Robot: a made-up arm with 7 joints. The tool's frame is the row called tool.
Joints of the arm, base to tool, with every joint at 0 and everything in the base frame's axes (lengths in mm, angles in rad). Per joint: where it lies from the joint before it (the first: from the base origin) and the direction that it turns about. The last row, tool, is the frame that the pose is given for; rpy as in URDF.
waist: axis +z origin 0 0 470.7
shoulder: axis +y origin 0 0 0
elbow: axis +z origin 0 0 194.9
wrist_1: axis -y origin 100.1 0 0
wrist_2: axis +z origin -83.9 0 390.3
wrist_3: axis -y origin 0 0 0
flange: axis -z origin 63.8 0 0
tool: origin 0 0 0 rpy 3.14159 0 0
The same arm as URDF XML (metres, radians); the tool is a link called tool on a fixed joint. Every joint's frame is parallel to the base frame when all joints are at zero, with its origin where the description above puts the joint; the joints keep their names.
<robot name="arm">
<joint name="tool_fixed" type="fixed"><parent link="link7"/><child link="tool"/><origin xyz="0.0000 0.0000 0.0000" rpy="3.1416 0.0000 0.0000"/></joint>
<joint name="flange" type="continuous"><parent link="link6"/><child link="link7"/><origin xyz="0.0638 0.0000 0.0000"/><axis xyz="0 0 -1"/></joint>
<joint name="wrist_3" type="continuous"><parent link="link5"/><child link="link6"/><origin xyz="0.0000 0.0000 0.0000"/><axis xyz="0 -1 0"/></joint>
<joint name="wrist_2" type="continuous"><parent link="link4"/><child link="link5"/><origin xyz="-0.0839 0.0000 0.3903"/><axis xyz="0 0 1"/></joint>
<joint name="wrist_1" type="continuous"><parent link="link3"/><child link="link4"/><origin xyz="0.1001 0.0000 0.0000"/><axis xyz="0 -1 0"/></joint>
<joint name="elbow" type="continuous"><parent link="link2"/><child link="link3"/><origin xyz="0.0000 0.0000 0.1949"/><axis xyz="0 0 1"/></joint>
<joint name="shoulder" type="continuous"><parent link="link1"/><child link="link2"/><origin xyz="0.0000 0.0000 0.0000"/><axis xyz="0 1 0"/></joint>
<joint name="waist" type="continuous"><parent link="base"/><child link="link1"/><origin xyz="0.0000 0.0000 0.4707"/><axis xyz="0 0 1"/></joint>
<link name="base"/>
<link name="link1"/>
<link name="link2"/>
<link name="link3"/>
<link name="link4"/>
<link name="link5"/>
<link name="link6"/>
<link name="link7"/>
<link name="tool"/>
</robot>

